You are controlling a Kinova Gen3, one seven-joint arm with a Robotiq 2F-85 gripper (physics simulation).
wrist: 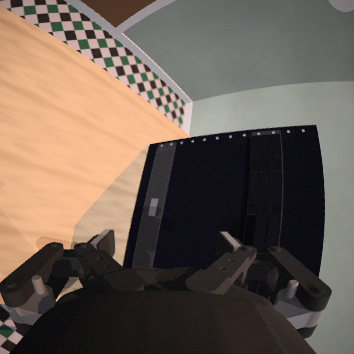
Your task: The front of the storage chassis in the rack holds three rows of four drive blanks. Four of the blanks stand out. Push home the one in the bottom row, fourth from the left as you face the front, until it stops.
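Places are measured from the arm's base along level axes (x ahead, y left, z up), in metres.
Where they show: gripper, between the fingertips: [165,242].
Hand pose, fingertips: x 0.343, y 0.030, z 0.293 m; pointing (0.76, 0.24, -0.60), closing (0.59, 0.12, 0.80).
Each offset is from my fingertips to the top centre of the thing. "pt": to the spot under its first point. Level surfaces: height alone.
The dark rack [210,190] fills the lower middle and right of the wrist view, with a row of small light holes along its upper edge. The storage chassis @[pt dx +0.337, dy +0.121, dz +0.035 m] [265,186] seems to be the very dark section at the right of the rack, marked by faint straight lines. Single drive blanks are too dark to tell apart, and I cannot tell which ones stand out. My gripper [165,242] is open and empty. Its fingertips stand wide apart over the rack's lower part in view; the gripper body hides what lies below. The gap to the rack cannot be judged.
A grey strip panel @[dx +0.352, dy +0.051, dz -0.278 m] [162,200] with a small light patch runs along the rack's left side. A wooden table top @[dz -0.421 m] [65,125] lies to the left, bordered by a green, black and white checkered band [107,56]. A grey-green floor [250,55] shows beyond.
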